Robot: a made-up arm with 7 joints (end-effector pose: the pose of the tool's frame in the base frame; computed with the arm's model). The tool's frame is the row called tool. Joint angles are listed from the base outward.
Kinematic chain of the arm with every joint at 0, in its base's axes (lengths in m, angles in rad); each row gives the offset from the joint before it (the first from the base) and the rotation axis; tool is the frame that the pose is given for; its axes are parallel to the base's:
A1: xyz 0 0 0 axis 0 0.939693 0.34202
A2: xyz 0 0 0 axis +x
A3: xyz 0 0 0 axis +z
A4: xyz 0.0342 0 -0.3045 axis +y
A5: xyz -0.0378 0 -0.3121 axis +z
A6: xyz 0 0 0 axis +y
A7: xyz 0 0 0 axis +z
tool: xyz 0 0 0
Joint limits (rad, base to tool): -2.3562..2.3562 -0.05..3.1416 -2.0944..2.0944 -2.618..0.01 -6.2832..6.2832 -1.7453..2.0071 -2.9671..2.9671
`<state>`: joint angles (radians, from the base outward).
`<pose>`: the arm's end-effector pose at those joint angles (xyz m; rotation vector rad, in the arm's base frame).
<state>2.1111 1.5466 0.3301 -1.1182 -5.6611 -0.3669 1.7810</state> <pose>-0.2165 0.5169 -0.0239 0.6492 -0.3027 1.0605</pose>
Working (the frame after each row of the table, in the pose's form):
after A1: 0.0000 0.0000 0.0000 0.0000 1.9838 0.7220
after A2: 0.0000 0.0000 0.0000 0.8904 2.0516 -0.9266
after A3: 0.0000 0.0000 0.0000 1.1848 1.8302 -0.7449
after A4: -0.1030 0.2620 0.1210 0.5321 0.8798 -1.1002
after A5: -0.2165 0.5169 -0.0239 0.7427 0.6459 -0.5319
after A6: -0.2165 0.5169 -0.0239 0.6239 0.3046 -0.6488
after A7: -0.2165 0.5169 -0.0239 0.6492 -0.3027 1.0605

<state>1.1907 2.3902 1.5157 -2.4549 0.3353 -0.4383 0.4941</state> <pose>0.2580 -0.0681 0.0684 -0.6705 -1.5956 -2.3035</pose>
Working (the frame after each row of the table, in the pose's form):
after A1: 0.0000 0.0000 0.0000 0.0000 1.1189 0.4072
after A2: 0.0000 0.0000 0.0000 2.0406 0.9850 -1.1124
after A3: 0.0000 0.0000 0.0000 1.9630 -0.6248 -0.2315
after A4: 0.1571 0.2197 0.1446 -0.5522 1.7027 2.4023
after A5: 0.2580 -0.0681 0.0684 0.2621 -1.7828 -2.4212
after A6: 0.2580 -0.0681 0.0684 0.2695 1.7739 2.4112
after A7: 0.2580 -0.0681 0.0684 -0.6705 -1.5956 -2.3035

